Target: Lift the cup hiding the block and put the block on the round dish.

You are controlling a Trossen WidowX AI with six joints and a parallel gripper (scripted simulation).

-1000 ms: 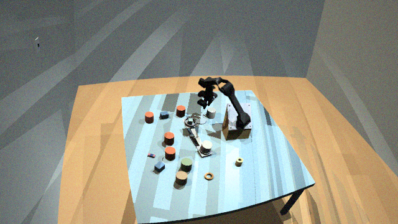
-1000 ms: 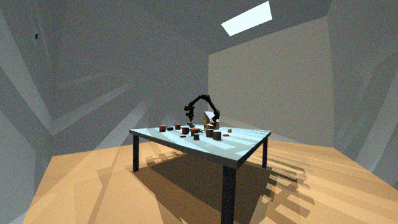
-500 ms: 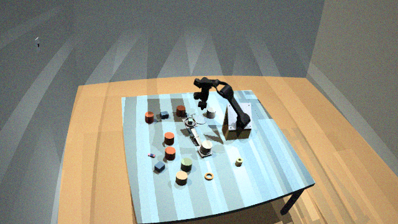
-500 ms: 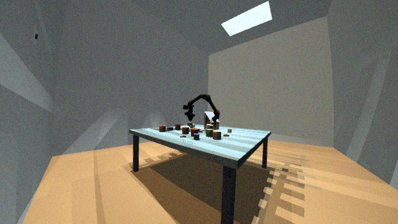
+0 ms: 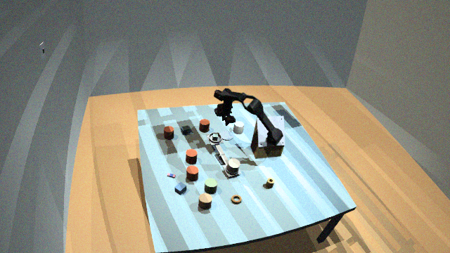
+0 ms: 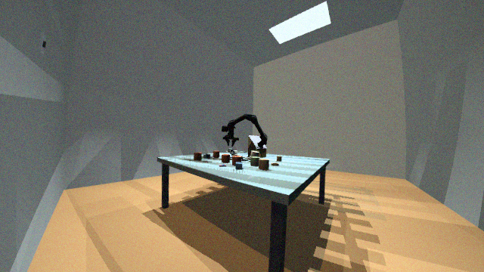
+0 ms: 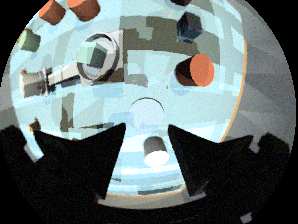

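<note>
The round dish lies 120 mm below my gripper tip, 30 mm behind it and 20 mm to the right of it. Round my gripper tip: green cylinder 470 mm to the left, 130 mm ahead, 80 mm below; small balance beam 220 mm to the left, 100 mm below, 40 mm ahead; pale cup 370 mm to the left, 60 mm below, 10 mm behind.
</note>
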